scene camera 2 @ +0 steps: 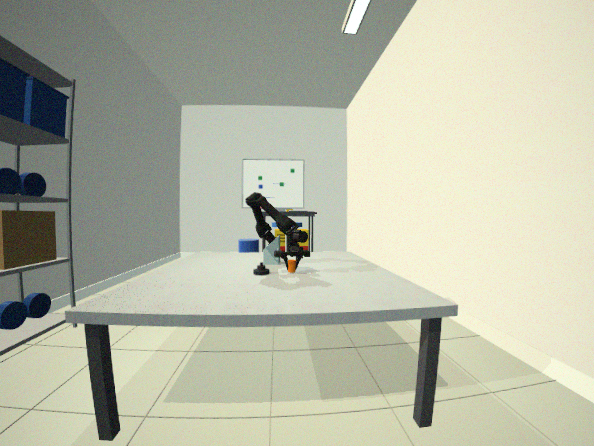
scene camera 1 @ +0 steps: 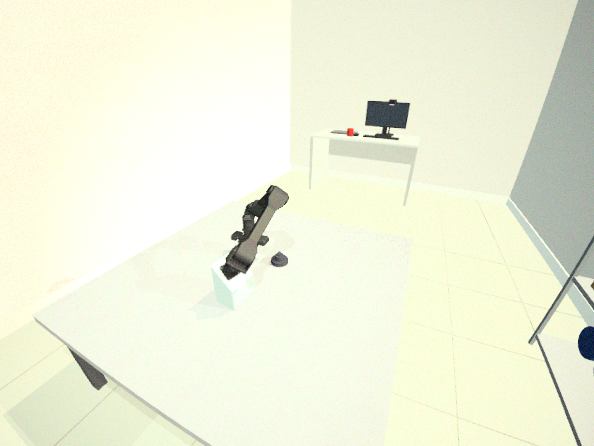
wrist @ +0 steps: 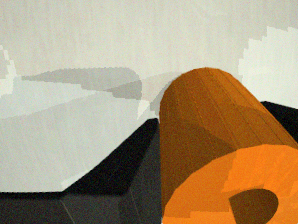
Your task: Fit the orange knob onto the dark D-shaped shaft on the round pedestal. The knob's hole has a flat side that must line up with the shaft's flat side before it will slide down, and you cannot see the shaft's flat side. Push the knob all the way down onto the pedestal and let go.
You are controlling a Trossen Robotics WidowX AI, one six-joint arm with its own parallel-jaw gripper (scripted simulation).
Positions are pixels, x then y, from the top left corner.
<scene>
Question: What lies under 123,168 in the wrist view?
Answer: My gripper.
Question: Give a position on an orange knob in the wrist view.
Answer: At 220,148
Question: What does my gripper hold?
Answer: An orange knob.
</scene>
